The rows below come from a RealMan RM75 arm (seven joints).
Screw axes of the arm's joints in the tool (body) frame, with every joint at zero. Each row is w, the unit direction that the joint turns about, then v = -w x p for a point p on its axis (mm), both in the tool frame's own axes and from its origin. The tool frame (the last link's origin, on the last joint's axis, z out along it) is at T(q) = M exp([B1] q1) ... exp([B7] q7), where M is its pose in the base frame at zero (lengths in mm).
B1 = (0, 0, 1, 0.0, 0.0, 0.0)
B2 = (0, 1, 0, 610.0, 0.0, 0.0)
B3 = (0, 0, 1, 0.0, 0.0, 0.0)
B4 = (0, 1, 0, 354.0, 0.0, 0.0)
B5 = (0, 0, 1, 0.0, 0.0, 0.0)
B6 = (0, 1, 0, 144.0, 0.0, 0.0)
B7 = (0, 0, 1, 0.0, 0.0, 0.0)
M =
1 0 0 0.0
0 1 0 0.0
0 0 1 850.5
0 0 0 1
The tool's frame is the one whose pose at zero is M.
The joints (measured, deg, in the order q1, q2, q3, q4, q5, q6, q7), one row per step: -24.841, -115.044, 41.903, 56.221, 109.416, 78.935, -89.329; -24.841, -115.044, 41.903, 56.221, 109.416, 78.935, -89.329; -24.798, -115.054, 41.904, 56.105, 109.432, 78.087, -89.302; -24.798, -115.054, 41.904, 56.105, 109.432, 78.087, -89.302; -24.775, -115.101, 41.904, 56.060, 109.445, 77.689, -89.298; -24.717, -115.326, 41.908, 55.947, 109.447, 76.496, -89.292; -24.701, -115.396, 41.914, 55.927, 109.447, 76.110, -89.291; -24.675, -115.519, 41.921, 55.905, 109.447, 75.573, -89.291; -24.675, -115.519, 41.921, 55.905, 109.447, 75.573, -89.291; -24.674, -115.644, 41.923, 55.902, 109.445, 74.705, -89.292; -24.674, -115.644, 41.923, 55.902, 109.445, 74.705, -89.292; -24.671, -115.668, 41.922, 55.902, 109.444, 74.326, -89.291
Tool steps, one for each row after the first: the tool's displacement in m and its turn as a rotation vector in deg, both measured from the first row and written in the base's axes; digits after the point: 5 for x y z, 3 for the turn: 0.00000, 0.00000, 0.00000, 0.000, 0.000, 0.000; -0.00166, 0.00116, 0.00055, 0.631, 0.191, 0.509; -0.00166, 0.00116, 0.00055, 0.631, 0.191, 0.509; -0.00236, 0.00164, 0.00054, 0.911, 0.247, 0.754; -0.00406, 0.00308, 0.00002, 1.736, 0.320, 1.457; -0.00455, 0.00357, -0.00008, 2.009, 0.356, 1.670; -0.00519, 0.00420, -0.00037, 2.382, 0.386, 1.970; -0.00519, 0.00420, -0.00037, 2.382, 0.386, 1.970; -0.00608, 0.00553, -0.00016, 3.043, 0.512, 2.398; -0.00608, 0.00553, -0.00016, 3.043, 0.512, 2.398; -0.00656, 0.00612, 0.00016, 3.347, 0.596, 2.586
